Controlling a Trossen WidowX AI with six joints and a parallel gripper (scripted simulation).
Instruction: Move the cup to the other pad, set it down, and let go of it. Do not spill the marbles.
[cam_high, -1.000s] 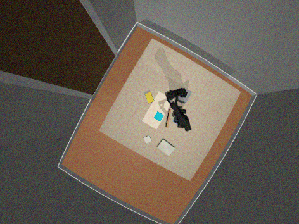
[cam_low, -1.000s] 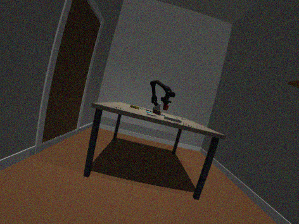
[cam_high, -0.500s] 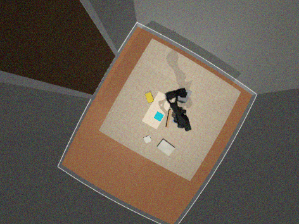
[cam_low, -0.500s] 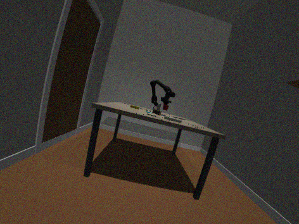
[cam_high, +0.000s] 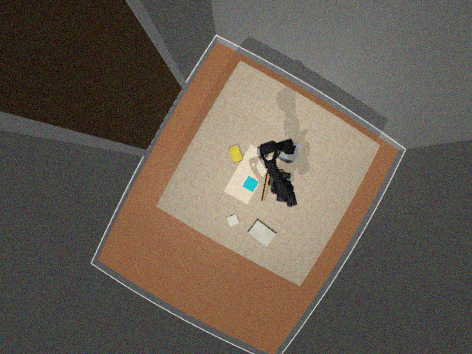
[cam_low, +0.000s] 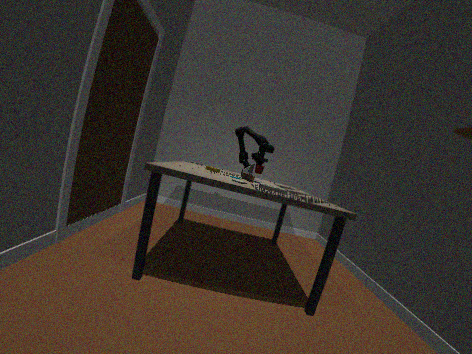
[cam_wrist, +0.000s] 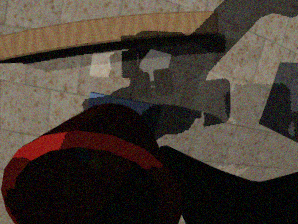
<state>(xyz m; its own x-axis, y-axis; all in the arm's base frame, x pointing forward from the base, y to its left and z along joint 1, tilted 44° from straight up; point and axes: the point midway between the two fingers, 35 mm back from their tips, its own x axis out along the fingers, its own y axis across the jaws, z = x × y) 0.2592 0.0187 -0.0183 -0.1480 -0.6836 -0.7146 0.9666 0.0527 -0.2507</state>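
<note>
Now: gripper tip 4 cm short of the yellow marble, 2 cm to the right of it and 2 cm above it. Round my gripper tip: blue pad (2 cm ahead, 3 cm to the left, 12 cm below); then wooden bar (4 cm ahead, 8 cm to the right, 10 cm below); then red cup (3 cm ahead, 1 cm to the left).
</note>
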